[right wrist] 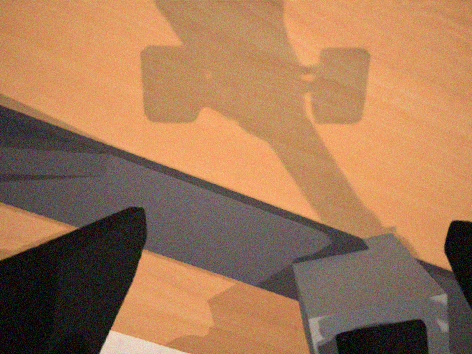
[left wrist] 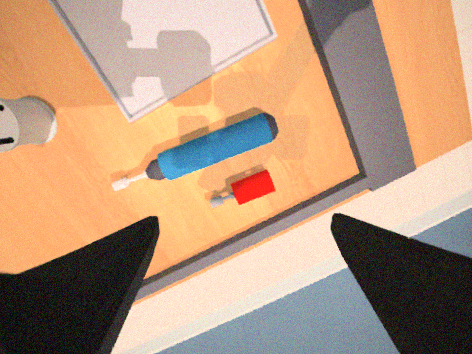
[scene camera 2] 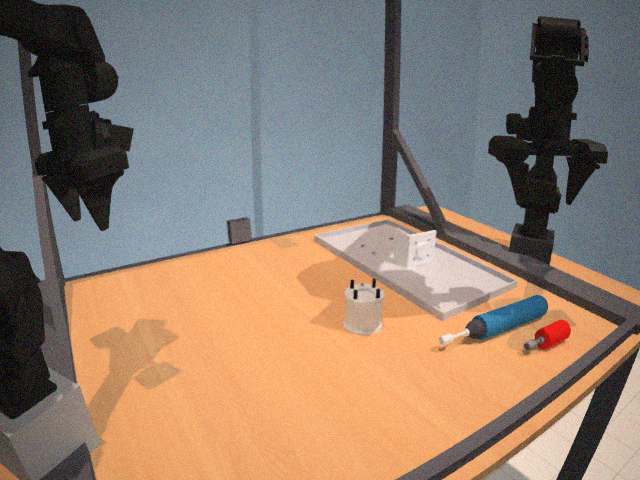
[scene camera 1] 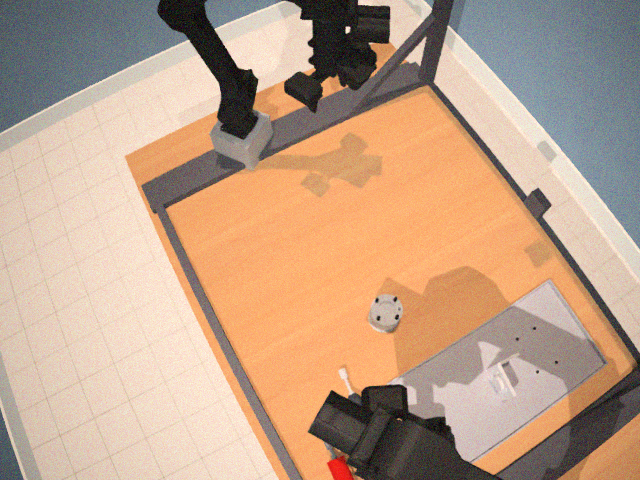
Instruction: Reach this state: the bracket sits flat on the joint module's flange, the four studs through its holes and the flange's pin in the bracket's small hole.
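Places are measured from the left arm's base along level axes (x ahead, y left, z up), in millimetres.
Where they show: left gripper, fingertip midpoint: (left wrist: 246, 222) (scene camera 2: 544, 204); right gripper, fingertip midpoint: (right wrist: 292, 227) (scene camera 2: 90, 225) (scene camera 1: 328, 98); left arm's base at its link origin: (scene camera 2: 533, 233); right arm's base at its link origin: (scene camera 2: 21, 392) (scene camera 1: 239, 124).
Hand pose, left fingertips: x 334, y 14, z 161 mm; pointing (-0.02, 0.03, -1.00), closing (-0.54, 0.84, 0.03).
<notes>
Each offset is from my left fingertips to the top centre of the thing. "spot": to the spot under its first point.
The white bracket @(164 mm back, 255 mm right, 144 mm down) (scene camera 1: 499, 383) (scene camera 2: 414, 250) stands in the grey tray @(158 mm back, 262 mm right, 202 mm down) (scene camera 1: 480, 431) (scene camera 2: 483, 274) (left wrist: 165, 15), its holed plate upright. The pale, round joint module @(111 mm ahead, 250 mm right, 144 mm down) (scene camera 1: 386, 312) (scene camera 2: 363, 313) (left wrist: 36, 120) stands upright on the table beside the tray. Four black studs rise from its bare flange; a small pin shows between them. My left gripper (scene camera 2: 545, 205) (left wrist: 246, 222) is open and empty, high above the tools; its arm hides part of the tray in scene camera 1. My right gripper (scene camera 1: 335, 98) (scene camera 2: 91, 224) (right wrist: 292, 227) is open and empty, high above the table's far end from the tray.
A blue driver @(spot: 22 mm ahead, 11 mm right, 185 mm down) (scene camera 2: 516, 314) (left wrist: 215, 145) with a white tip lies beside the tray's near end. A small red-handled tool @(46 mm ahead, 46 mm left, 184 mm down) (scene camera 1: 340, 469) (scene camera 2: 553, 334) (left wrist: 253, 187) lies next to it. Dark frame rails (scene camera 1: 206, 304) (scene camera 2: 522, 405) border the table, with an upright post (scene camera 2: 390, 103) behind the tray.
</notes>
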